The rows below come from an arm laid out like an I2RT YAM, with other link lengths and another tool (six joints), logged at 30 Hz.
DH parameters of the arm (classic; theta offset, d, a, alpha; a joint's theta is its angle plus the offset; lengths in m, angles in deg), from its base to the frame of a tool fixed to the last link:
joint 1: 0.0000 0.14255 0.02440 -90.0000
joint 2: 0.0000 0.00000 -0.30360 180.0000
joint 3: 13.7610 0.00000 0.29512 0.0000
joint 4: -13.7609 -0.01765 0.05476 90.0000
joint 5: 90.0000 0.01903 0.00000 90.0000
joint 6: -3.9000 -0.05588 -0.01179 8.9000
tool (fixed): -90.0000 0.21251 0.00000 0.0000
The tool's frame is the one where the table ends.
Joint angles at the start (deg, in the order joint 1, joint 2, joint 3, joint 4, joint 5, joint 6):
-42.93 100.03 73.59 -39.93 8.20 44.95
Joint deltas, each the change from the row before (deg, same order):
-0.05 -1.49 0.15 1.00 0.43 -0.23
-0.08 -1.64 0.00 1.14 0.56 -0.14
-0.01 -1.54 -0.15 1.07 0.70 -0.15
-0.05 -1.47 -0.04 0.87 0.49 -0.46
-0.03 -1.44 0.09 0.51 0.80 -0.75
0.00 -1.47 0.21 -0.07 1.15 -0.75
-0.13 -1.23 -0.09 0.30 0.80 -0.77
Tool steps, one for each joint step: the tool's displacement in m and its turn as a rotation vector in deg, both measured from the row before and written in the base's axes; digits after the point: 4 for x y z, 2 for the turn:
0.0006 -0.0025 0.0143 -2.13 -1.58 -0.03
-0.0005 -0.0023 0.0150 -2.29 -1.63 -0.22
-0.0012 -0.0014 0.0133 -2.16 -1.32 -0.24
-0.0012 -0.0008 0.0131 -2.00 -1.17 0.07
-0.0023 -0.0005 0.0133 -2.09 -0.65 0.12
-0.0040 0.0003 0.0133 -1.99 -0.13 -0.10
-0.0038 -0.0001 0.0098 -1.67 -0.18 -0.03

